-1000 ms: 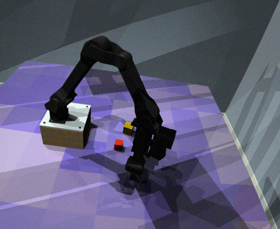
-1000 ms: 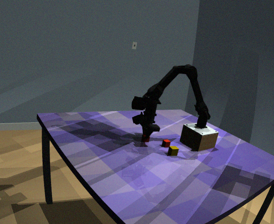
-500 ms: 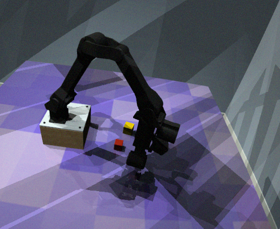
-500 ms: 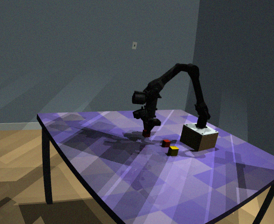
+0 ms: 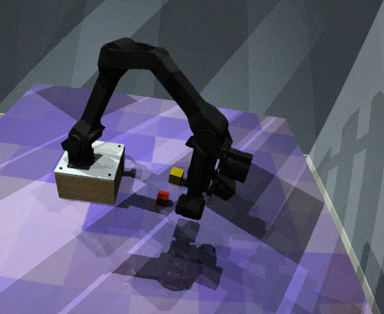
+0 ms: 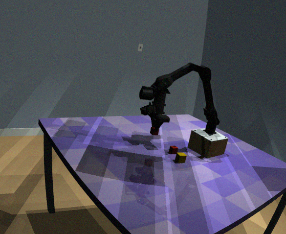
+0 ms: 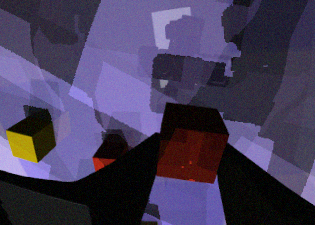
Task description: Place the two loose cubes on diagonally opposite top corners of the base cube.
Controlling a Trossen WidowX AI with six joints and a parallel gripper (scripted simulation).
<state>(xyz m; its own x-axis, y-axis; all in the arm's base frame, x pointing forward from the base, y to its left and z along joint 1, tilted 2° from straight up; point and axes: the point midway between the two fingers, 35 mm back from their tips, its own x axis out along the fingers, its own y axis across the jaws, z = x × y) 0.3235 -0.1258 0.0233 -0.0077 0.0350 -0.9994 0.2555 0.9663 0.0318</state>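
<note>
My gripper tip is now 20 cm to the right of the yellow cube, 8 cm above it and 3 cm past it.
</note>
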